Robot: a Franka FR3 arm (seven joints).
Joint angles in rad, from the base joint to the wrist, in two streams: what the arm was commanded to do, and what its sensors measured. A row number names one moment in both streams.
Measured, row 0: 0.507, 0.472, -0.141, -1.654, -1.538, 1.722, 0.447
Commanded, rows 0 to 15: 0.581, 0.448, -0.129, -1.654, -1.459, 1.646, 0.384; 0.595, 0.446, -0.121, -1.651, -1.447, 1.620, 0.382; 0.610, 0.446, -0.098, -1.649, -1.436, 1.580, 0.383; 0.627, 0.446, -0.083, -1.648, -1.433, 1.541, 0.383; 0.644, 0.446, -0.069, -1.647, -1.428, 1.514, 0.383; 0.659, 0.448, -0.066, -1.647, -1.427, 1.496, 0.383; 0.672, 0.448, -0.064, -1.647, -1.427, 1.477, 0.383; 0.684, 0.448, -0.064, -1.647, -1.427, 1.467, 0.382; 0.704, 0.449, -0.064, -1.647, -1.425, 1.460, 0.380; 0.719, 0.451, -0.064, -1.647, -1.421, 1.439, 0.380; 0.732, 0.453, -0.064, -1.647, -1.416, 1.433, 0.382; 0.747, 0.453, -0.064, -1.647, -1.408, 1.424, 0.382; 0.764, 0.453, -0.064, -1.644, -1.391, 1.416, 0.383; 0.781, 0.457, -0.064, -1.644, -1.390, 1.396, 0.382; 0.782, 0.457, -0.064, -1.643, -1.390, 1.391, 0.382; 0.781, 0.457, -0.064, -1.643, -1.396, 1.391, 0.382
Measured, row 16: 0.753, 0.467, -0.062, -1.654, -1.395, 1.432, 0.425
